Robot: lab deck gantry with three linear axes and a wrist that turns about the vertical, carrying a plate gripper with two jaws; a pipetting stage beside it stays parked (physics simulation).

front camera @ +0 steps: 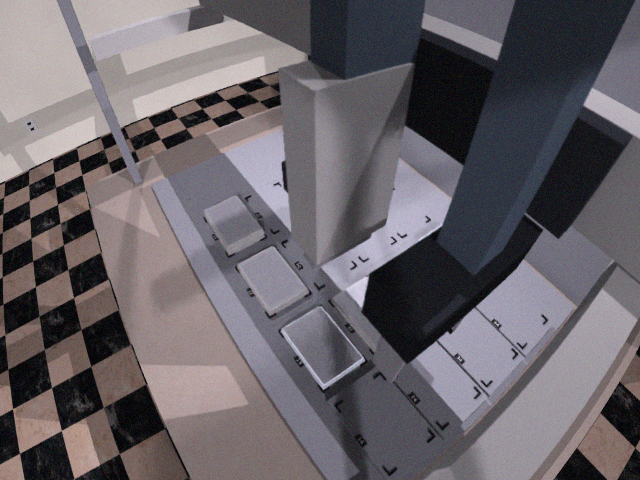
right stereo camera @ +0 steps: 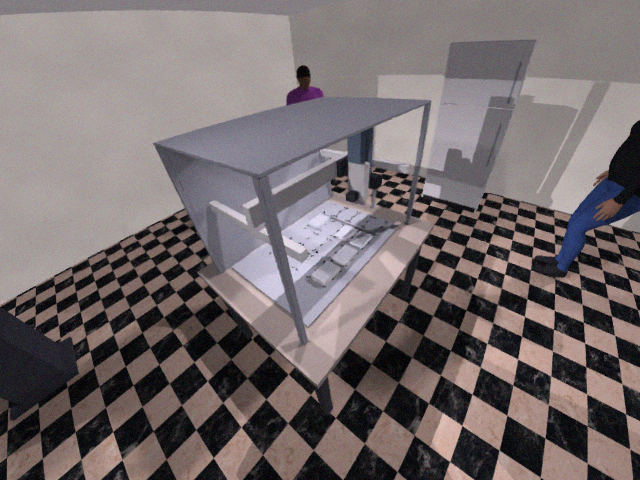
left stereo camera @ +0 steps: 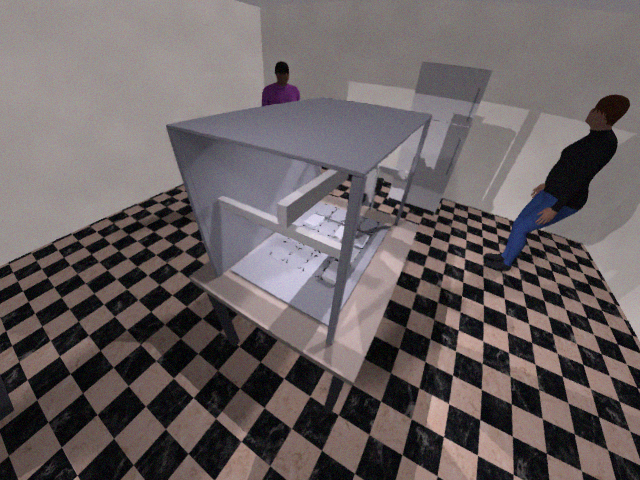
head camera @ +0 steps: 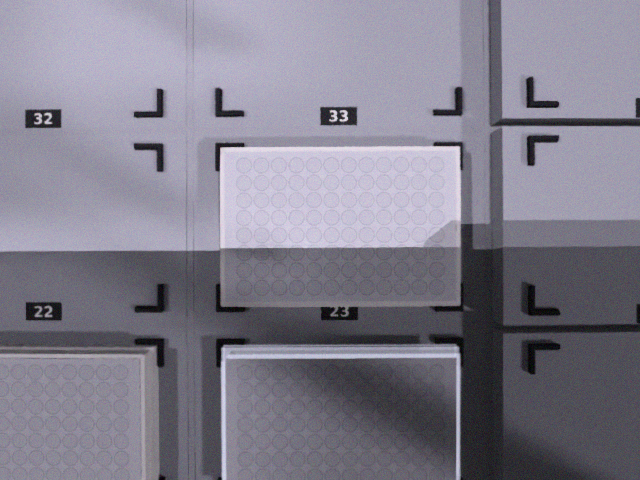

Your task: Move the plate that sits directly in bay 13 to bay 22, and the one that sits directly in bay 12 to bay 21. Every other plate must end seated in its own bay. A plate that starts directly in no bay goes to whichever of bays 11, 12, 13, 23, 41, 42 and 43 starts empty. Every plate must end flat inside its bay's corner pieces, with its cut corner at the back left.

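Places are measured from the robot's base along level axes (x left, y down, z back), in centimetres.
Pixels of known places: gripper, fingertip midpoint: (right stereo camera: pixel 364 205) (left stereo camera: pixel 362 206); robot's base, origin of the base link: (front camera: pixel 205 218) (right stereo camera: pixel 324 286).
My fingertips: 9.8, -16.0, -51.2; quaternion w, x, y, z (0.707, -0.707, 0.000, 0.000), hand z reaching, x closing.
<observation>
For each thing: its top centre in the pictures, then the offset to it from my fingertips, as dx, dy, dz. "spot": a spot on its surface instead.
- third plate, middle of its top: (front camera: pixel 231 219) (right stereo camera: pixel 325 270) (left stereo camera: pixel 335 270) -5.5, +13.3, +44.8
- fourth plate, middle of its top: (head camera: pixel 340 226) (front camera: pixel 371 310) (right stereo camera: pixel 346 232) (left stereo camera: pixel 343 232) +5.2, +14.6, +12.0
- bright plate, middle of its top: (left stereo camera: pixel 314 219) (right stereo camera: pixel 319 219) +26.6, +13.3, +12.0
- Bay 22, surface spot: (head camera: pixel 77 217) spot: +5.8, +16.0, +26.5
One plate (head camera: pixel 340 418) (front camera: pixel 323 346) sits in bay 13 and shows bright rims. Another plate (head camera: pixel 67 413) (front camera: pixel 272 280) sits in bay 12. A third plate (front camera: pixel 235 224) sits in bay 11. A fourth plate (head camera: pixel 340 206) lies inside the corner pieces of bay 23, partly in shadow. A bright plate (right stereo camera: pixel 318 221) lies farther back on the deck; its bay number is too small to read. Bay 22 (head camera: pixel 77 217) holds no plate in the part that shows. My gripper (front camera: pixel 439 294) is a black body behind and right of bay 13 in the front view. Its jaws are hidden, so opening and grip cannot be told.
A tall grey box (front camera: pixel 346 170) on a blue column stands over the deck left of the gripper and hides bays behind it. A second blue column (front camera: pixel 506 155) carries the gripper. Deck posts (right stereo camera: pixel 281 258) and gantry beams (right stereo camera: pixel 289 191) frame the deck.
</observation>
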